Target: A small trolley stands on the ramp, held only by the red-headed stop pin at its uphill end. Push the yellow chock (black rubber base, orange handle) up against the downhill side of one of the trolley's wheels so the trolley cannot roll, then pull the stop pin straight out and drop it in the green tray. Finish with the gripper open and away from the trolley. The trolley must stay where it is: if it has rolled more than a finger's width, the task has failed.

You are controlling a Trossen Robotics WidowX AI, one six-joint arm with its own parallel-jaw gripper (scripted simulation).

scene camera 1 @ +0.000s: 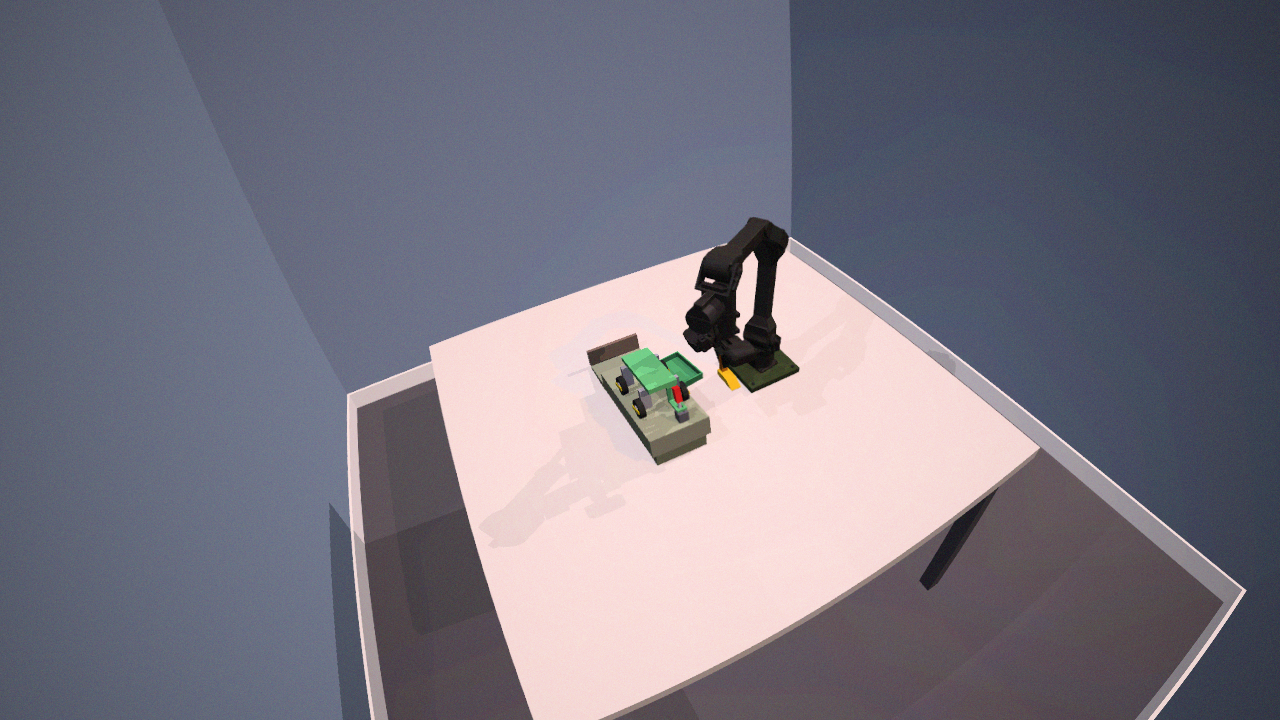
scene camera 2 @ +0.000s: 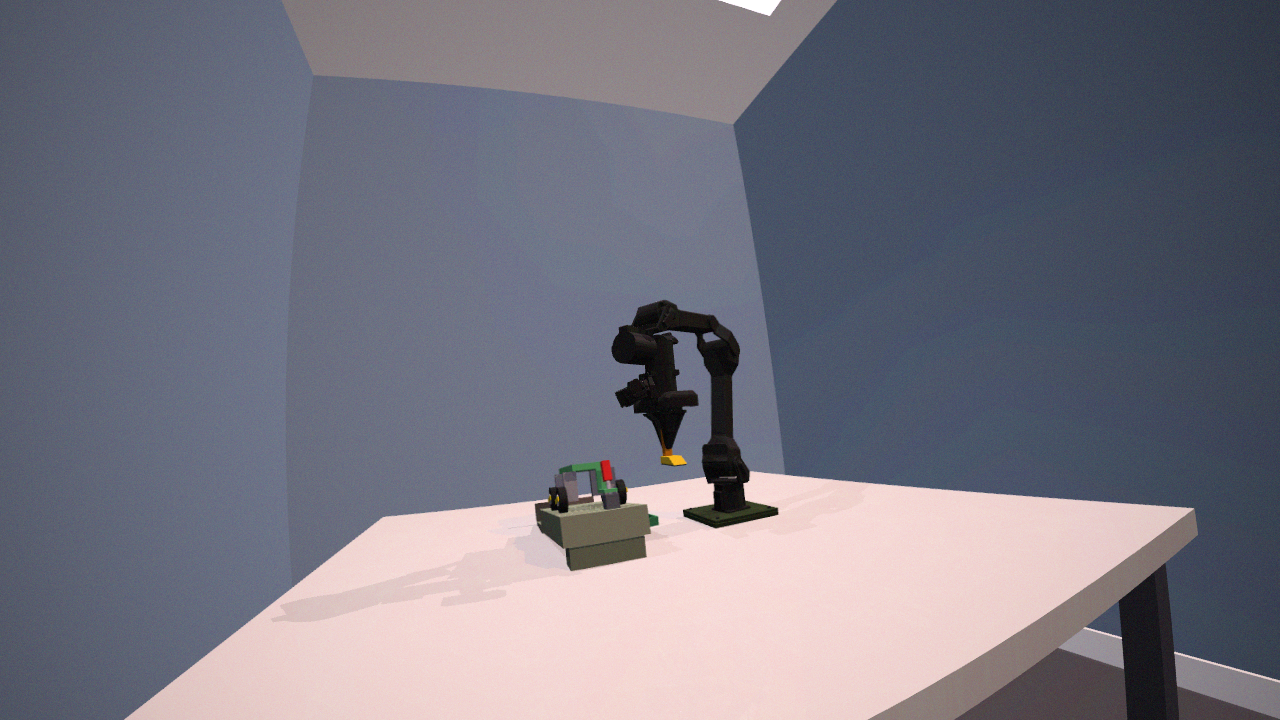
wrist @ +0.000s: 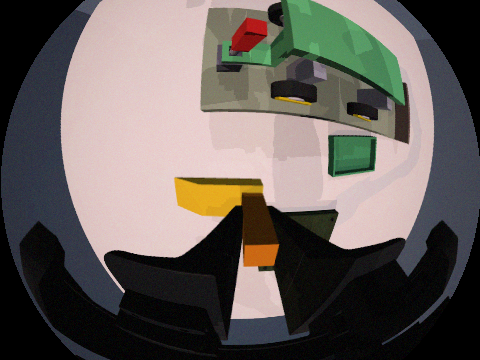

my gripper: holds a yellow chock [wrist: 206, 196]
